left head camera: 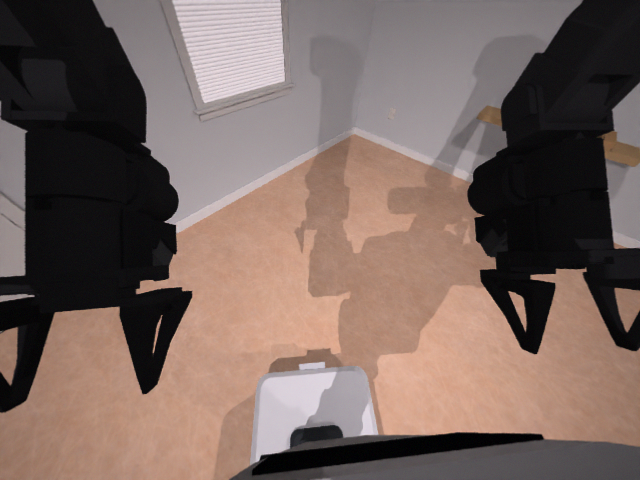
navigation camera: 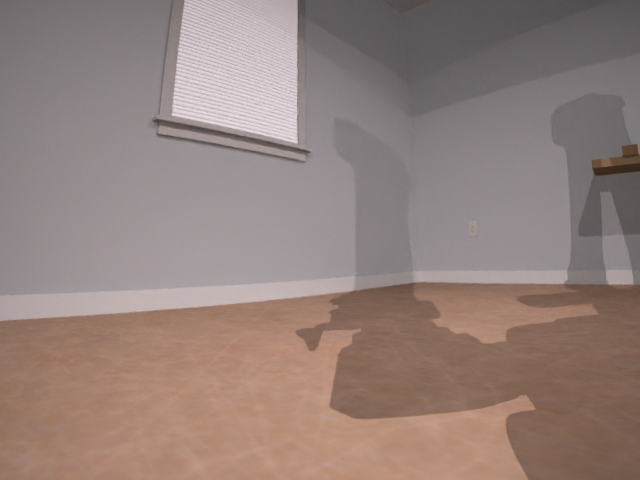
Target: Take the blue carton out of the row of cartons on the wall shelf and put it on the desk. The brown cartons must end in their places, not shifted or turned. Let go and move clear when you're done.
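Frame: origin at the left arm's base, x back, y right, z up, level; metres.
Seen in the pictures: left gripper, between the fingertips: (left head camera: pixel 84 398); right gripper, between the fingertips: (left head camera: pixel 577 350).
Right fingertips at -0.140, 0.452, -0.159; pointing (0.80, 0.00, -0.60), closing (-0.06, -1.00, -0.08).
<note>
A point is followed by its place in that frame, as x, y, z.
My left gripper (left head camera: pixel 80 395) {-0.135, 0.006, -0.155} is open and empty, hanging at the left of the left head camera view. My right gripper (left head camera: pixel 580 348) {-0.140, 0.452, -0.159} is open and empty, at the right of that view. The wooden wall shelf (left head camera: pixel 621 151) {-1.469, 2.546, -0.672} (navigation camera: pixel 615 165) {-2.031, 1.900, -0.720} shows in part behind the right arm and at the right edge of the navigation view. A small brown carton (navigation camera: pixel 629 150) {-1.963, 1.953, -0.646} stands on the shelf's near end. The blue carton and the desk do not show in either view. Both grippers are well apart from the shelf.
A window (left head camera: pixel 235 51) {-2.083, -0.204, -0.313} (navigation camera: pixel 237 72) {-2.096, -0.191, -0.235} with blinds is on the left wall. An outlet (left head camera: pixel 391 113) {-2.952, 1.345, -1.007} (navigation camera: pixel 472 227) {-2.947, 1.347, -1.002} is on the right wall. The robot's pale base (left head camera: pixel 289 395) {-0.223, 0.116, -1.150} is at the bottom of the head view. Robot shadows fall on the floor (left head camera: pixel 232 330) {-0.616, -0.253, -1.410} (navigation camera: pixel 180 387) {-0.924, -0.019, -1.410} and walls.
</note>
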